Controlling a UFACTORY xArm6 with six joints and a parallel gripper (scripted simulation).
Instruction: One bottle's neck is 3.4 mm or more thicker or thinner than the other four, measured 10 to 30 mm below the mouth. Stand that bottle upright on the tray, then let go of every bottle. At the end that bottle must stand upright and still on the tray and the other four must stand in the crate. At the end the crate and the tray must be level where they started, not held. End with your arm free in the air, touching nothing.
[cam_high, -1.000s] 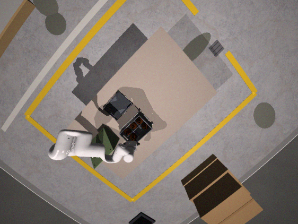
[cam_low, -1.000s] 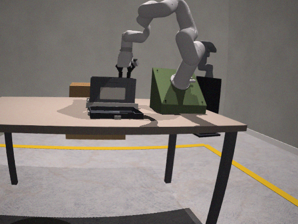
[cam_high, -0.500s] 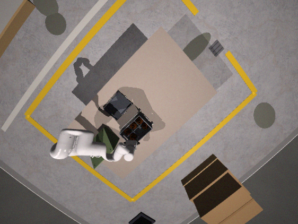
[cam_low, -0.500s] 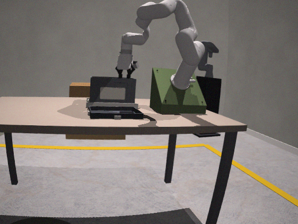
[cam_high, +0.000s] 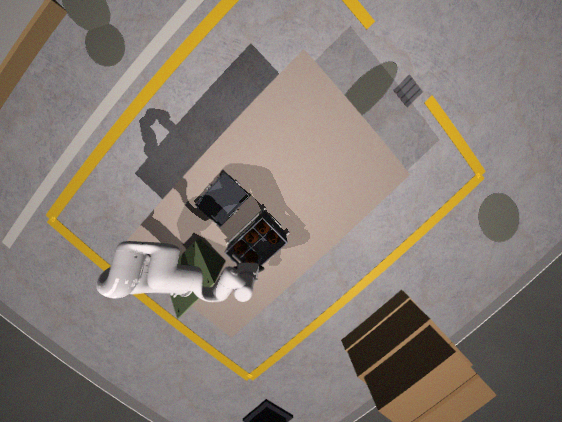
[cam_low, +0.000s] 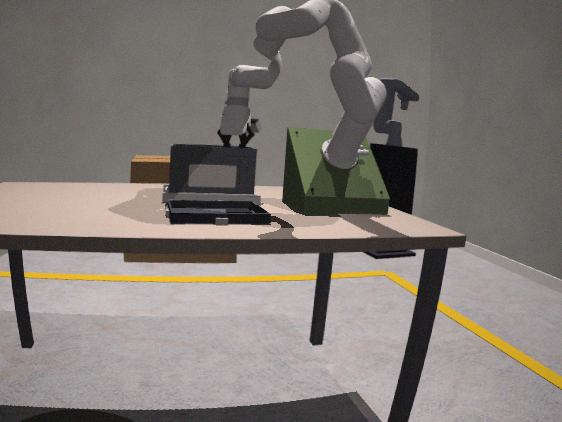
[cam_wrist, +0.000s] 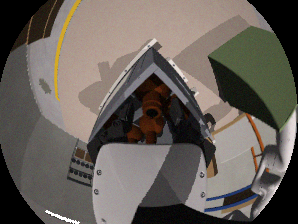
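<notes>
The glass bottle lies 8 cm below my hand. The rest, counted from my hand: dark crate 9 cm ahead, 4 cm to the left, 8 cm below; then flat dark tray 12 cm ahead, 33 cm to the left, 15 cm below.
</notes>
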